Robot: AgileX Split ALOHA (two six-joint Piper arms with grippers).
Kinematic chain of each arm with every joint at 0, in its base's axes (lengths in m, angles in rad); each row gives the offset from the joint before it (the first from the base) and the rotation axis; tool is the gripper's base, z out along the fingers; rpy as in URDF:
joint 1: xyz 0 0 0.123 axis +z
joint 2: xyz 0 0 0 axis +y
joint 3: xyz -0.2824 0 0.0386 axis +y
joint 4: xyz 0.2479 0 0.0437 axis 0.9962 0 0.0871
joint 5: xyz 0 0 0 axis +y
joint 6: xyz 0.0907 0 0.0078 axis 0.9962 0 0.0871
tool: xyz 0 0 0 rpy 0 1.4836 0
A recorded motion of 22 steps. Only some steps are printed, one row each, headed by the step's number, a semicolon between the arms.
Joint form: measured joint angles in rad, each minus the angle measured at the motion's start. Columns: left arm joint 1, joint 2, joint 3, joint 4, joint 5, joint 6; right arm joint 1, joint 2, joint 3, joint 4, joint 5, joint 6.
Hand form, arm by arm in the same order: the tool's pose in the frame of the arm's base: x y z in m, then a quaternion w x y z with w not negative. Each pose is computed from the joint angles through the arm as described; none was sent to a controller.
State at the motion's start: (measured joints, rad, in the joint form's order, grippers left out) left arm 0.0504 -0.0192 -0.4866 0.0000 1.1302 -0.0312; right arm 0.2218 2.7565 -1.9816 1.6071 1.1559 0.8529
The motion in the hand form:
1: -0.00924 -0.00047 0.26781 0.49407 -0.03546 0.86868 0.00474; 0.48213 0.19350 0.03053 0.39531 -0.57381 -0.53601 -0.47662
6: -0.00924 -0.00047 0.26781 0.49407 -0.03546 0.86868 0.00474; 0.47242 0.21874 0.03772 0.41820 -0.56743 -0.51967 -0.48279
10: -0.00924 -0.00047 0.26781 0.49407 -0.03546 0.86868 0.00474; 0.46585 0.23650 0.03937 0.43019 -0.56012 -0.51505 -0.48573
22: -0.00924 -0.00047 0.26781 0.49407 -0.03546 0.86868 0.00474; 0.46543 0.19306 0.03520 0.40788 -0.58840 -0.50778 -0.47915
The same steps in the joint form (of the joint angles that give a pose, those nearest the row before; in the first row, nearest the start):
1: 0.0000 0.0000 0.0000 0.0000 0.0000 0.0000; -0.0011 -0.0061 0.0114 -0.0010 -0.0008 0.0000
6: 0.0000 0.0000 0.0000 0.0000 0.0000 0.0000; 0.0520 -0.0231 0.0378 0.0738 -0.0006 0.0011
10: 0.0000 0.0000 0.0000 0.0000 0.0000 0.0000; 0.0897 -0.0221 0.0391 0.1140 -0.0020 -0.0039
22: 0.0000 0.0000 0.0000 0.0000 0.0000 0.0000; 0.0066 -0.0774 0.1679 0.0818 -0.0029 -0.0515

